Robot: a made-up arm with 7 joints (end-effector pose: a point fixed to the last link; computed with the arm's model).
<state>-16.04 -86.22 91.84 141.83 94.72 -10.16 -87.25</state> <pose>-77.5 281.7 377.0 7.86 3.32 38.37</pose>
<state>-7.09 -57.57 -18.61 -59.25 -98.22 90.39 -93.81</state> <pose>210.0 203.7 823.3 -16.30 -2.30 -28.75</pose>
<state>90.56 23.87 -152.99 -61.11 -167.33 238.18 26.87</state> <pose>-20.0 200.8 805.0 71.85 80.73 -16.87</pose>
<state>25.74 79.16 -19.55 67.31 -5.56 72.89 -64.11</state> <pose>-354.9 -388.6 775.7 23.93 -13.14 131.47</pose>
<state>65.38 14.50 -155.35 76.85 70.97 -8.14 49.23</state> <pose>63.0 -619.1 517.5 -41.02 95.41 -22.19</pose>
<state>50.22 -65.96 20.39 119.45 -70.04 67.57 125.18</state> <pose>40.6 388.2 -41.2 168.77 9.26 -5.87</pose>
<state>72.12 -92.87 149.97 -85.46 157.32 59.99 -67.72</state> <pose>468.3 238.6 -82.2 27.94 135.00 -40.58</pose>
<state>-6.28 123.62 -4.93 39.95 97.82 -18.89 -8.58</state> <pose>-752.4 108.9 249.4 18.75 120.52 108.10</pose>
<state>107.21 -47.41 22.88 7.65 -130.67 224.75 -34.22</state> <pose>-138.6 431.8 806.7 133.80 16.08 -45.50</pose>
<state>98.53 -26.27 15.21 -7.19 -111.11 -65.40 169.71</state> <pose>45.0 184.7 1023.5 -22.49 152.66 -28.72</pose>
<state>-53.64 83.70 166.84 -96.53 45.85 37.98 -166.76</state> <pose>-213.9 66.3 795.1 -80.70 -10.83 156.98</pose>
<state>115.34 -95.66 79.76 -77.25 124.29 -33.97 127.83</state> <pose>251.7 595.2 474.0 -14.42 -67.25 147.21</pose>
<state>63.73 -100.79 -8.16 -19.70 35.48 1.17 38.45</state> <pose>377.6 706.3 272.2 -148.99 -39.78 21.70</pose>
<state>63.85 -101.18 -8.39 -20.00 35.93 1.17 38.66</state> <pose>374.8 707.3 268.8 -148.93 -39.79 22.18</pose>
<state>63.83 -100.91 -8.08 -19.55 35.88 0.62 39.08</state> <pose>376.2 707.2 268.0 -149.40 -39.23 23.14</pose>
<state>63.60 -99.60 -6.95 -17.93 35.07 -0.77 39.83</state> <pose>383.5 705.5 271.4 -150.66 -37.81 24.88</pose>
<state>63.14 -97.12 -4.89 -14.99 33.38 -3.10 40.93</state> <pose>396.0 701.8 279.2 -152.73 -35.62 27.61</pose>
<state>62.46 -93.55 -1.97 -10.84 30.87 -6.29 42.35</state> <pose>410.8 696.3 291.1 -155.38 -32.98 31.42</pose>
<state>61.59 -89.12 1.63 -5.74 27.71 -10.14 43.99</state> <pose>424.1 689.5 306.2 -158.34 -30.50 36.23</pose>
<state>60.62 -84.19 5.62 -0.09 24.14 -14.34 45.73</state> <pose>432.0 682.5 323.6 -161.39 -28.81 41.62</pose>
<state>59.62 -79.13 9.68 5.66 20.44 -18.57 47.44</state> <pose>432.7 676.2 342.6 -164.41 -28.27 46.95</pose>
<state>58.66 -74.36 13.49 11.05 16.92 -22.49 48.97</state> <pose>427.1 670.7 362.0 -167.30 -28.88 51.56</pose>
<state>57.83 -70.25 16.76 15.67 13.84 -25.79 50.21</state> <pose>417.6 666.3 380.0 167.77 29.88 -54.28</pose>
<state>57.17 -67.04 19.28 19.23 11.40 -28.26 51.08</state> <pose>407.6 662.6 395.2 164.46 30.45 -54.55</pose>
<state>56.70 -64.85 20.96 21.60 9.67 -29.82 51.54</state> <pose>400.1 659.8 406.6 162.38 31.05 -54.26</pose>
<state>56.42 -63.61 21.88 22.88 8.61 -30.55 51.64</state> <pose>396.0 658.0 413.8 161.44 31.55 -53.80</pose>
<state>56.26 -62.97 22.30 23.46 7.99 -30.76 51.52</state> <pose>394.6 656.7 418.4 161.22 31.93 -53.32</pose>
